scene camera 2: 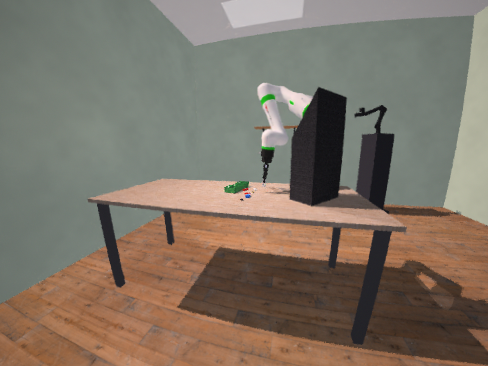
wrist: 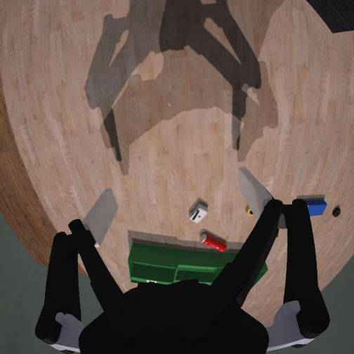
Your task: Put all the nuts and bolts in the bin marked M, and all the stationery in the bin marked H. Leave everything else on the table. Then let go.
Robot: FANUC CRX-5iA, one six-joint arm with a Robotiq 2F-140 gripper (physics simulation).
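Places are measured from the arm's base along level axes (x ahead, y left, z up), in centimetres.
Pixels of known places: gripper, fingertip midpoint: [scene camera 2: 263,184]; arm's base, link origin: [scene camera 2: 320,118].
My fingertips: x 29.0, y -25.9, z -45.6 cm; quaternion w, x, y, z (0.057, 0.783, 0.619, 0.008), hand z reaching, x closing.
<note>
Ahead of a thing's pixels: the offset from my fingertips to its middle. "spot": to the spot under its first point. Level surfaces: height alone.
My gripper [scene camera 2: 264,185] [wrist: 174,189] is wide open and empty, pointing down low over the table. The green bin row {spot: dx +21.4, dy +5.5, dz -0.4 cm} [scene camera 2: 236,187] [wrist: 155,254] lies beyond the fingers at the bottom of the wrist view, partly covered by the gripper body; its letters are not readable. A small silver block with a dark slot [wrist: 198,213], like a sharpener, lies near the bins. A red cylinder [wrist: 214,243] lies against the bins' near side. A brass nut-like piece [wrist: 249,211] is partly hidden by the right finger. A blue block {dx +14.1, dy +17.9, dz -3.4 cm} [scene camera 2: 248,196] [wrist: 316,207] and a small black piece {dx +19.0, dy +25.1, dz -3.6 cm} [scene camera 2: 241,200] [wrist: 336,211] lie farther right.
The wooden table {dz -4.1 cm} [scene camera 2: 150,192] [wrist: 175,150] carries a tall black pedestal [scene camera 2: 327,150], whose corner shows at the wrist view's top right. A second red piece {dx +13.6, dy +11.1, dz -3.6 cm} [scene camera 2: 247,193] shows in the scene view. Another black stand [scene camera 2: 375,165] with a small arm is behind the table.
</note>
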